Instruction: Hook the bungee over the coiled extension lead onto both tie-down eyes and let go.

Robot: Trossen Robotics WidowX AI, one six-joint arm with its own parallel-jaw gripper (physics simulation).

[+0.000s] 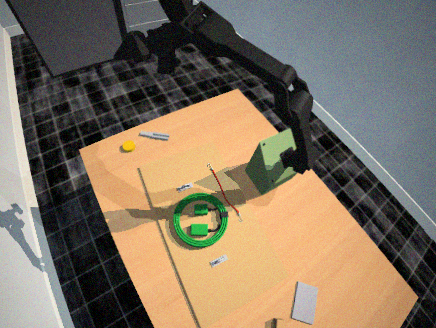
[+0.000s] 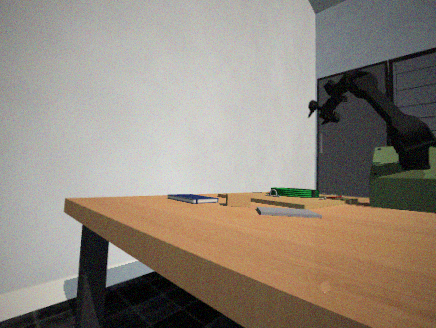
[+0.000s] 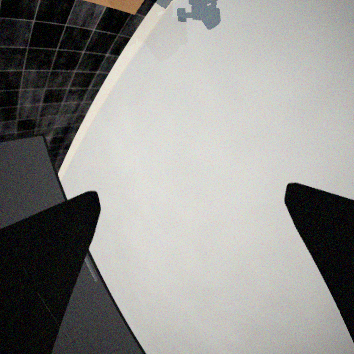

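Seen in the pictures: gripper, fingertip midpoint: (image 1: pixel 124 55) (image 2: pixel 314 121) (image 3: pixel 193 196); arm's base, link origin: (image 1: pixel 288 157) (image 2: pixel 414 163).
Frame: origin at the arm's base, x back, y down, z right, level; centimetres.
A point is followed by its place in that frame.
Note:
The red bungee (image 1: pixel 223 193) @[x -25.3, y 12.9, z 4.5 cm] (image 2: pixel 336 197) @[x -23.8, y 13.3, z 9.5 cm] lies on the tan board (image 1: pixel 255 262) @[x -30.5, y 13.4, z -22.8 cm] beside the coil, on the arm-base side, with a small metal hook at each end. The green coiled extension lead (image 1: pixel 178 220) @[x -45.6, y 10.8, z 4.1 cm] (image 2: pixel 295 192) @[x -34.7, y 11.6, z -8.5 cm] lies flat on the board, its plug and socket inside the ring. One silver tie-down eye (image 1: pixel 184 187) @[x -37.0, y 13.1, z 14.7 cm] sits on one side of the coil; the other eye (image 1: pixel 218 261) @[x -41.5, y 10.9, z -15.0 cm] (image 2: pixel 273 192) sits on the opposite side. Both are apart from the bungee. My gripper (image 1: pixel 143 63) (image 2: pixel 317 119) @[x -40.7, y -29.6, z 38.8 cm] (image 3: pixel 193 196) @[x -40.7, y -29.6, z 38.8 cm] is open and empty, high up beyond the table's far edge, away from the bungee.
A yellow disc (image 1: pixel 128 146) @[x -48.1, y 12.7, z 43.3 cm] and a grey tool (image 1: pixel 154 135) @[x -35.8, y 13.3, z 43.6 cm] lie near the far edge. A grey slab (image 1: pixel 305 302) @[x -24.1, y 14.0, z -44.0 cm] (image 2: pixel 287 213) @[x -22.3, y 14.0, z -47.6 cm], a small wooden block (image 2: pixel 237 200) @[x -36.4, y 13.0, z -45.1 cm] and a blue book (image 2: pixel 192 199) @[x -46.7, y 13.5, z -51.1 cm] lie elsewhere on the table. The arm stands by a green block (image 1: pixel 270 157) @[x -7.9, y -2.2, z 3.1 cm] (image 2: pixel 400 191) @[x -3.7, y 9.1, z -5.2 cm].

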